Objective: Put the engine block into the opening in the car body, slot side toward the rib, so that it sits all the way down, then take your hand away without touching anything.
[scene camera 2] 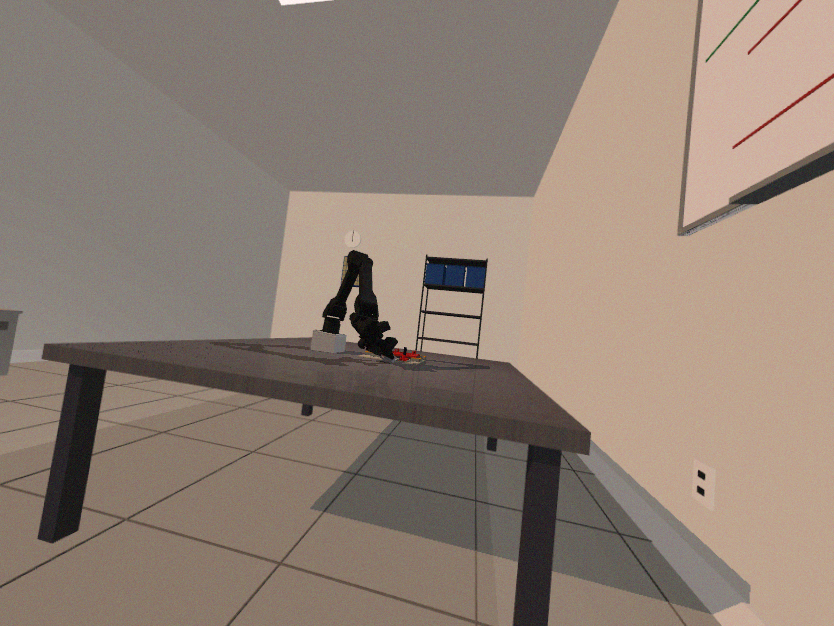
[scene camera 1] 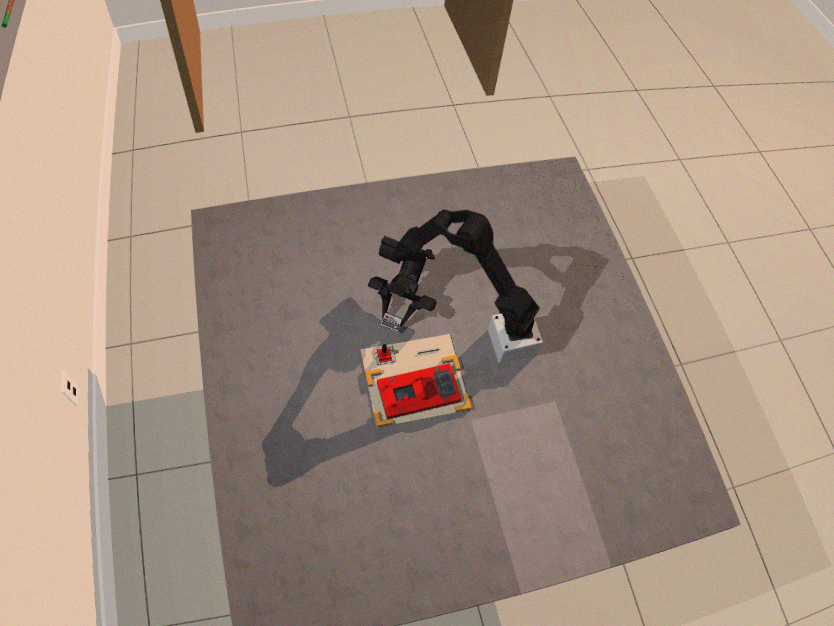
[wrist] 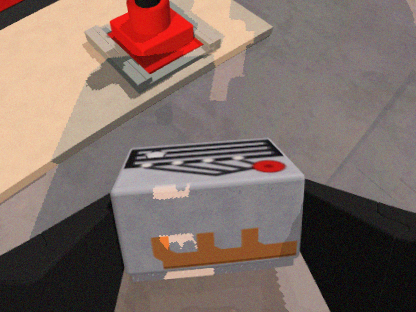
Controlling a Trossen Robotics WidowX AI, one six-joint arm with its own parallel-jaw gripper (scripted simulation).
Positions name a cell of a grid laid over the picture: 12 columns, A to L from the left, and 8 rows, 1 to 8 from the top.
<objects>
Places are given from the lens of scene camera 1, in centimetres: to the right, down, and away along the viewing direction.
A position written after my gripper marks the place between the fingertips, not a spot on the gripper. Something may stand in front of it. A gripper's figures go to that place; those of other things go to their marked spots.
my gripper (scene camera 1: F5): -7, 3, 176
red car body (scene camera 1: G5): 4, 19, 167
</objects>
